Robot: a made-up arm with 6 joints. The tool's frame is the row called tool.
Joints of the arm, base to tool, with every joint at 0 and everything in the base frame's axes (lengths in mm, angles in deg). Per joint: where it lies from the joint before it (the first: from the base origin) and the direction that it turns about. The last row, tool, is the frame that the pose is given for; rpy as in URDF.
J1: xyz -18 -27.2 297.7 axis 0 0 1
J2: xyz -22.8 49.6 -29.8 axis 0 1 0
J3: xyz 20.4 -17.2 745.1 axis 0 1 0
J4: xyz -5.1 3.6 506.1 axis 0 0 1
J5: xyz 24.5 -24.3 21.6 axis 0 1 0
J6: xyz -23.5 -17 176.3 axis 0 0 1
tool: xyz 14.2 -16 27.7 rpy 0 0 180
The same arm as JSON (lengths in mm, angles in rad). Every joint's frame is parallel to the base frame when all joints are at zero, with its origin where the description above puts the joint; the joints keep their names.
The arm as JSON. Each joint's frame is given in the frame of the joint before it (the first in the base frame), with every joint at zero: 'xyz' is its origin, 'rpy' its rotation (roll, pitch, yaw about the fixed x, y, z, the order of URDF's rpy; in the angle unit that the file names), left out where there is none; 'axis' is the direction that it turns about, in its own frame. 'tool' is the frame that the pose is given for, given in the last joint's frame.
{"units": {"length": "mm", "angle": "rad"}, "joints": [
  {"name": "J1", "type": "revolute", "origin": {"xyz": [-18.0, -27.2, 297.7]}, "axis": [0.0, 0.0, 1.0]},
  {"name": "J2", "type": "revolute", "origin": {"xyz": [-22.8, 49.6, -29.8]}, "axis": [0.0, 1.0, 0.0]},
  {"name": "J3", "type": "revolute", "origin": {"xyz": [20.4, -17.2, 745.1]}, "axis": [0.0, 1.0, 0.0]},
  {"name": "J4", "type": "revolute", "origin": {"xyz": [-5.1, 3.6, 506.1]}, "axis": [0.0, 0.0, 1.0]},
  {"name": "J5", "type": "revolute", "origin": {"xyz": [24.5, -24.3, 21.6]}, "axis": [0.0, 1.0, 0.0]},
  {"name": "J6", "type": "revolute", "origin": {"xyz": [-23.5, -17.0, 176.3]}, "axis": [0.0, 0.0, 1.0]}
], "tool": {"origin": {"xyz": [14.2, -16.0, 27.7], "rpy": [0.0, 0.0, 3.1416]}}}

